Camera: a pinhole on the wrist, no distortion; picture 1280 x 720 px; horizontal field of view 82.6 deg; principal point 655.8 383.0 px. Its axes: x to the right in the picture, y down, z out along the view. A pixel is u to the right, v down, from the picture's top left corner.
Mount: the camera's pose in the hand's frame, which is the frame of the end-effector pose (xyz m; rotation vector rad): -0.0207 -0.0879 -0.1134 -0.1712 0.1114 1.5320
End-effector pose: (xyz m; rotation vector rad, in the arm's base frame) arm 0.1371 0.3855 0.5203 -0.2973 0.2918 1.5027
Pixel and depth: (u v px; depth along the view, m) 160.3 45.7 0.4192
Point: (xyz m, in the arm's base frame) 0.4442 0.6410 0.8019
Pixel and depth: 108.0 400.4 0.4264
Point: 0.4619 0.4507 0.8828
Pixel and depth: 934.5 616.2 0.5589
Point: -0.0990 0.3442 0.9581
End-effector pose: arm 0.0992 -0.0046 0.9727 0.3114 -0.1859 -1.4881
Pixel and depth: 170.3 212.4 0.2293
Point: -0.1312 -0.0470 1.0425
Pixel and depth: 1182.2 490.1 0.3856
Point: 0.2702 0.0699 1.2615
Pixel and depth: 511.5 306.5 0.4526
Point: -0.0997 -0.0487 1.2725
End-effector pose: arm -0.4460 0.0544 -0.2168 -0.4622 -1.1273 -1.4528
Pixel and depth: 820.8 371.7 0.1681
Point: -0.4734 0.1010 -0.2220
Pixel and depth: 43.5 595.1 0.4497
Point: -0.8696 0.4217 -0.3242
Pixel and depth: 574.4 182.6 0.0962
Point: -0.5166 0.0281 -0.2527
